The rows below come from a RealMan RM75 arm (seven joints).
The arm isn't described. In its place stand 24 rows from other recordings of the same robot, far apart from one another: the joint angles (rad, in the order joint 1, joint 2, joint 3, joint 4, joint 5, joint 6, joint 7), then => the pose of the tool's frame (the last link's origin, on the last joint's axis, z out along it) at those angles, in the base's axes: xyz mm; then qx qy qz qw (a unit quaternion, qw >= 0).
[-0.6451 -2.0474 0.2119 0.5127 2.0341 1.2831 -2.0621] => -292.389 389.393 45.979 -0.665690 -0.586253 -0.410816 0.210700
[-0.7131 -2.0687 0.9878 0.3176 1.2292 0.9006 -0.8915] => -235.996 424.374 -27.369 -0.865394 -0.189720 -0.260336 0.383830
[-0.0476 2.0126 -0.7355 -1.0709 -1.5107 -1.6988 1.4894] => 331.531 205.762 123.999 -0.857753 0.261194 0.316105 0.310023
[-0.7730 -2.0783 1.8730 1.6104 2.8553 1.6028 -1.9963] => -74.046 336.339 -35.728 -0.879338 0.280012 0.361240 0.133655
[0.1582 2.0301 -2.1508 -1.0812 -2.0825 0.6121 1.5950] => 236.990 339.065 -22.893 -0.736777 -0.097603 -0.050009 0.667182
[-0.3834 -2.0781 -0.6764 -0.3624 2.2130 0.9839 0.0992] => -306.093 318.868 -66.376 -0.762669 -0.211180 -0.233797 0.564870
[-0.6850 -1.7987 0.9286 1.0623 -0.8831 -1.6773 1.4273] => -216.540 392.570 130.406 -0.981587 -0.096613 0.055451 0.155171
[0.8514 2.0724 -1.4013 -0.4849 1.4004 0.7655 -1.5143] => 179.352 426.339 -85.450 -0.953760 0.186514 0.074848 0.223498
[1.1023 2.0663 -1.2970 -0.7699 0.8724 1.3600 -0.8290] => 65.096 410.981 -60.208 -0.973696 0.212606 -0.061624 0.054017
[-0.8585 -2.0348 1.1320 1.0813 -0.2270 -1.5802 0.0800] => -194.046 409.467 45.278 -0.737830 -0.571598 0.191379 0.303739
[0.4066 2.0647 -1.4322 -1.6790 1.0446 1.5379 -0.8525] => 112.554 305.804 14.454 -0.984456 0.140865 0.038366 0.097628
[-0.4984 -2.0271 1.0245 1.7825 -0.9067 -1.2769 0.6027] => -108.051 379.764 154.256 -0.864723 -0.244996 -0.179332 0.400088
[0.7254 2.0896 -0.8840 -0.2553 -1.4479 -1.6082 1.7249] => 171.950 344.527 -40.448 0.790256 -0.402270 -0.457655 0.065018
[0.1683 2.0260 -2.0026 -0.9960 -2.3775 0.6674 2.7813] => 252.238 351.084 9.686 -0.679903 0.209873 0.283954 0.642694
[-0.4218 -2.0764 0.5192 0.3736 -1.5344 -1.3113 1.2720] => -324.818 324.567 8.760 -0.626901 -0.595375 -0.461830 0.198085
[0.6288 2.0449 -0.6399 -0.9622 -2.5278 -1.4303 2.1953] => 284.114 378.310 63.477 -0.848536 0.474839 0.035029 0.230843
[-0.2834 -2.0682 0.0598 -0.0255 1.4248 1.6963 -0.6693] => -342.056 247.566 33.037 -0.601064 -0.266149 -0.522090 0.543422
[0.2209 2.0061 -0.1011 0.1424 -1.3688 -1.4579 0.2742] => 390.399 230.220 20.245 -0.646377 0.272802 0.315148 0.639107
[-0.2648 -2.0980 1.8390 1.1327 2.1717 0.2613 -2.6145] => -223.642 359.154 -68.320 -0.816720 -0.388842 -0.154104 0.397521
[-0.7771 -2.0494 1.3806 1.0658 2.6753 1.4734 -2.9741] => -188.160 386.857 -12.563 -0.813839 -0.501608 0.191591 0.222146
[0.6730 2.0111 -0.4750 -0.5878 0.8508 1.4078 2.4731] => 280.295 375.013 23.663 -0.681433 -0.690192 -0.095684 0.223895
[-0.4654 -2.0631 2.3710 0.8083 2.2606 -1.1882 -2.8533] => -140.227 347.593 -32.027 -0.671320 -0.063378 -0.477885 0.562974
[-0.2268 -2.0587 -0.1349 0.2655 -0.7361 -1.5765 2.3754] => -379.346 192.500 -17.862 -0.853257 -0.299969 -0.283134 0.319070
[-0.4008 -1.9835 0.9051 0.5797 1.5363 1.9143 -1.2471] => -248.438 275.074 39.292 -0.899480 -0.119761 -0.417684 0.046181
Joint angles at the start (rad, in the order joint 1, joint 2, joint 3, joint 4, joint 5, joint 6, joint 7):
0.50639 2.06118 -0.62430 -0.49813 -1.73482 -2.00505 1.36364
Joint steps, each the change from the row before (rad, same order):
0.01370 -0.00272 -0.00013 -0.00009 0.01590 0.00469 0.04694
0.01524 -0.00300 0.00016 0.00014 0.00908 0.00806 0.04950
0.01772 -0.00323 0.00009 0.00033 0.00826 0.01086 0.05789
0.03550 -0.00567 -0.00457 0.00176 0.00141 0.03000 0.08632
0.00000 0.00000 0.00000 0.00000 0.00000 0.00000 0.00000
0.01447 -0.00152 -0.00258 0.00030 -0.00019 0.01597 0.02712
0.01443 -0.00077 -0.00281 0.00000 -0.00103 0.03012 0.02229
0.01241 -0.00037 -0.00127 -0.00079 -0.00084 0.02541 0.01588
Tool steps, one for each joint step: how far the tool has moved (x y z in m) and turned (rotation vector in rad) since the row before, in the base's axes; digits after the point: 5 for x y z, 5 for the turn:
-0.00400 0.00497 0.00227 -0.02401 0.01396 -0.01690
-0.00390 0.00527 0.00155 -0.02943 0.00808 -0.01892
-0.00449 0.00606 0.00142 -0.03581 0.00757 -0.02317
-0.00834 0.01162 -0.00001 -0.05795 -0.00508 -0.03454
0.00000 0.00000 0.00000 0.00000 0.00000 0.00000
-0.00347 0.00499 -0.00052 -0.01609 -0.00538 -0.01217
-0.00287 0.00662 -0.00138 -0.00616 -0.01231 -0.02027
-0.00259 0.00570 -0.00096 -0.00126 -0.01011 -0.01539

